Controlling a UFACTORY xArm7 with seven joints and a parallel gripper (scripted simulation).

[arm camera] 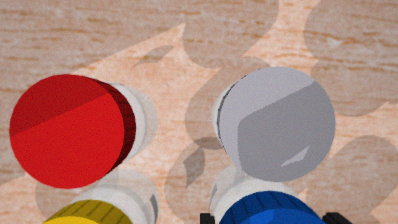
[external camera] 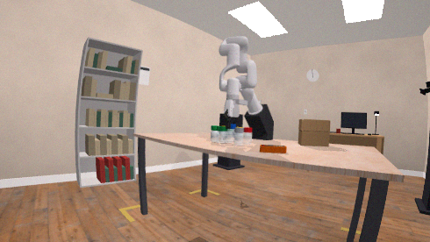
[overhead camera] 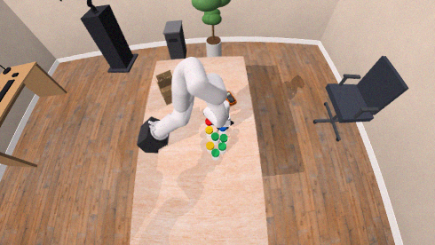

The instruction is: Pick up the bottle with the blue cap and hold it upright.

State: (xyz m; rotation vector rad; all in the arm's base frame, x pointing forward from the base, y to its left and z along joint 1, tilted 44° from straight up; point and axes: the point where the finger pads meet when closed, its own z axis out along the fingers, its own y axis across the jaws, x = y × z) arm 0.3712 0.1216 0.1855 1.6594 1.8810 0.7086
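Now: hand 1 cm past the grey-capped bottle, 6 cm to the right of it and 6 cm above it. Also, from my hand: red-capped bottle (10 cm behind, 4 cm to the left, 6 cm below); then blue-capped bottle (5 cm below).
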